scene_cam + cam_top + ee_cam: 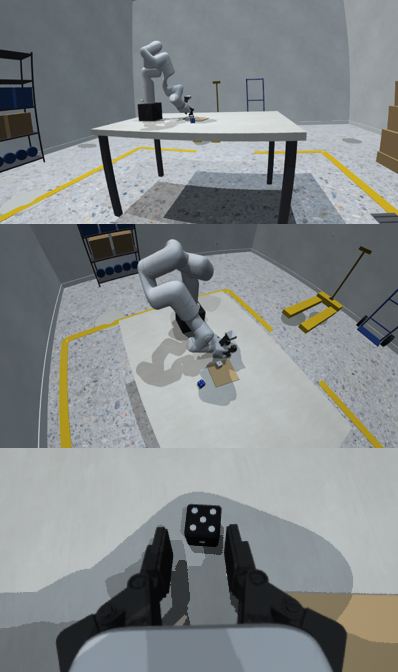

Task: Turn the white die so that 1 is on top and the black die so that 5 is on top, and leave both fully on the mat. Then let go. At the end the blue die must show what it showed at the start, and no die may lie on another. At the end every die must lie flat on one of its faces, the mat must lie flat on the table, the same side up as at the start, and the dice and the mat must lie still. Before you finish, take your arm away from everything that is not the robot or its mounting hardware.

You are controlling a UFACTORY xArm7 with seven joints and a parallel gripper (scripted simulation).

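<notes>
The black die is 40 mm to the left of my hand, 30 mm below it and 10 mm ahead of it. From my hand the other things lie so: blue die (260 mm to the right, 100 mm ahead, 30 mm below); white die (110 mm to the right, 50 mm ahead, 30 mm below); tan mat (120 mm to the right, 100 mm ahead, 40 mm below).
</notes>
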